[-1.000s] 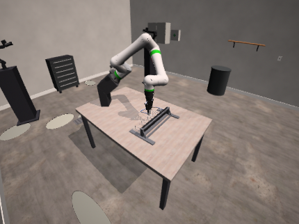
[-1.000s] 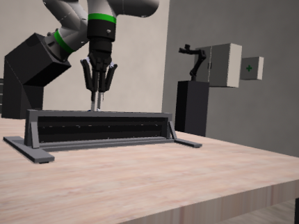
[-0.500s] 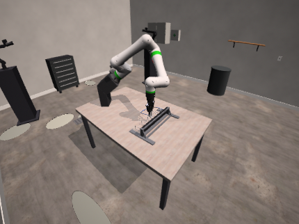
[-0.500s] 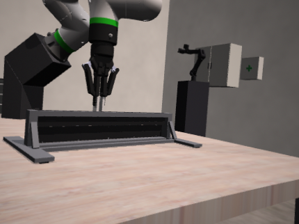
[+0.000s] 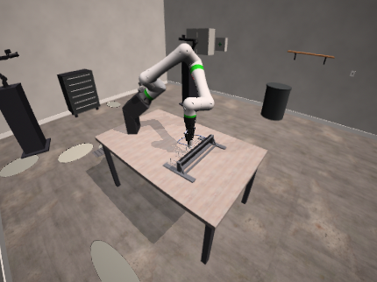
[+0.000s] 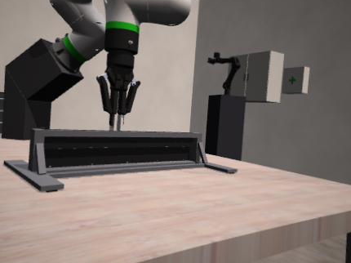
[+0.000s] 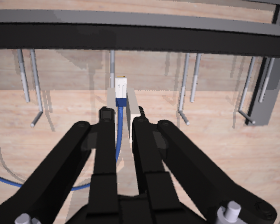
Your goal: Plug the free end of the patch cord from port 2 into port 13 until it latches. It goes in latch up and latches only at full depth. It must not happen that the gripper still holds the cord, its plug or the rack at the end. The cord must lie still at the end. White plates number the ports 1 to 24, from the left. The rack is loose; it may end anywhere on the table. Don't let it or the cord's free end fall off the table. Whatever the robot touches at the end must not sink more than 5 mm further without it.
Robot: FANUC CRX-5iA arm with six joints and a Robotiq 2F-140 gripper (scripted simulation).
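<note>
Now: hand 30 mm above the pale plug and 10 mm short of it.
</note>
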